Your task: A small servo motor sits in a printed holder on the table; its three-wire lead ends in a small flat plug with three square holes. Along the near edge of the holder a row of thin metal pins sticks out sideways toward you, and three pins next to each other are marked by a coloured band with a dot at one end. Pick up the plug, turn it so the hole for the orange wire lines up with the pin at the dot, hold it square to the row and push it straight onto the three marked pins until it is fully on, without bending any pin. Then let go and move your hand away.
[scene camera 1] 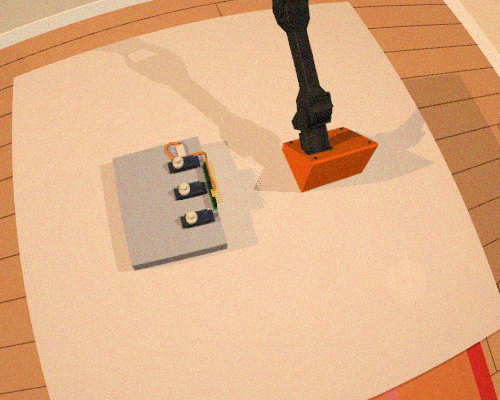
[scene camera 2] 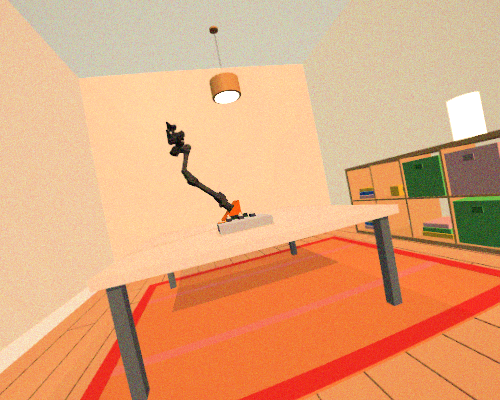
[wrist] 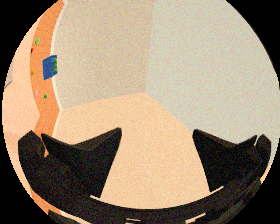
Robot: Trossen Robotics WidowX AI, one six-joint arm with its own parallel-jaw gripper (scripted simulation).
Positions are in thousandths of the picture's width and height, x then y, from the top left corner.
Scene:
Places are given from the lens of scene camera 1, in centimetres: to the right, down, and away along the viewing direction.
grey printed holder (scene camera 1: 301,536): -24, 4, 105

